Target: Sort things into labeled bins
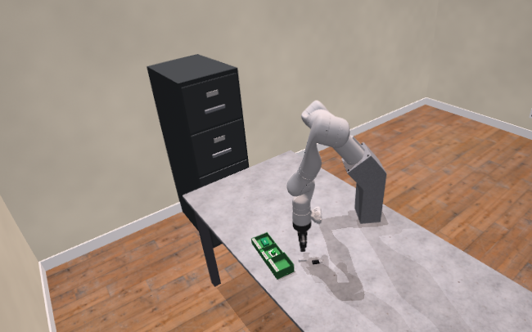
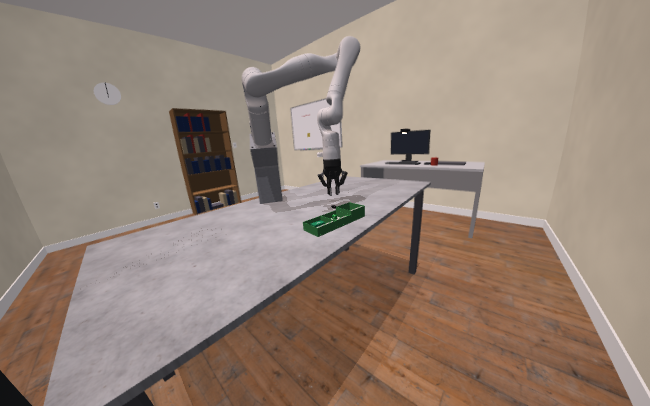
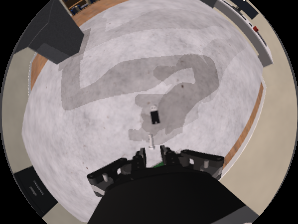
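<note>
Now: the grey pin 90 mm below my hand. Also, from my hand: white piece (60 mm ahead, 120 mm to the right, 80 mm below); small green cube (60 mm ahead, 120 mm to the right, 70 mm below); black piece (40 mm behind, 50 mm to the left, 90 mm below).
</note>
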